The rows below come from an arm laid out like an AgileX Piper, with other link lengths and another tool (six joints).
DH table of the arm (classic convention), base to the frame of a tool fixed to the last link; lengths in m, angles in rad. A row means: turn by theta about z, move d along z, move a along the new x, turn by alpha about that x. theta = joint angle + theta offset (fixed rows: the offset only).
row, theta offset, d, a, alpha
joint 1, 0.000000, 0.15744, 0.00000, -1.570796
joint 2, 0.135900, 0.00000, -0.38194, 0.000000
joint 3, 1.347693, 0.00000, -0.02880, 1.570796
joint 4, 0.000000, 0.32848, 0.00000, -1.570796
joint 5, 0.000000, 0.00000, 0.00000, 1.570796
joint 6, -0.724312, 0.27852, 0.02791, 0.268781
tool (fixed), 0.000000, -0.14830, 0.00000, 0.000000
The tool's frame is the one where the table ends.
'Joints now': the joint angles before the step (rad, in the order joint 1, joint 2, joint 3, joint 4, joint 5, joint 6). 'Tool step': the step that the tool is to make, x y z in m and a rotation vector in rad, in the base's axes. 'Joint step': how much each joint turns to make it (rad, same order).
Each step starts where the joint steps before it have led.
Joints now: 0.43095 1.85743 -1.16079 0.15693 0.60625 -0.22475
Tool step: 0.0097 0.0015 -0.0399 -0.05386 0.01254 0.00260
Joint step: 0.00779 0.08719 -0.00003 -0.06804 -0.05644 0.04366
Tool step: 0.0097 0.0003 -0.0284 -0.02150 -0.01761 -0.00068
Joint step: 0.00004 0.06089 0.00017 -0.04418 -0.06895 0.02815
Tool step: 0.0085 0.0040 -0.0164 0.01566 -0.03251 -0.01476
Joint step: -0.00004 0.03580 -0.00099 -0.00462 -0.07127 0.01682
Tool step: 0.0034 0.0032 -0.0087 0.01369 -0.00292 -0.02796
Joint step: -0.00002 0.02113 -0.00438 0.00304 -0.02566 0.02687
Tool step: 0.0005 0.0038 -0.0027 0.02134 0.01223 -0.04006
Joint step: -0.00011 0.00890 -0.00500 0.02196 -0.00241 0.02575
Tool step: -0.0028 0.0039 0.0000 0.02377 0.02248 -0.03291
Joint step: 0.00096 0.00090 -0.00002 0.04230 0.00927 0.00395
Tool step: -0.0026 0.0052 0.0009 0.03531 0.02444 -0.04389
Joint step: -0.00001 -0.00017 0.00004 0.06018 0.00724 0.00087
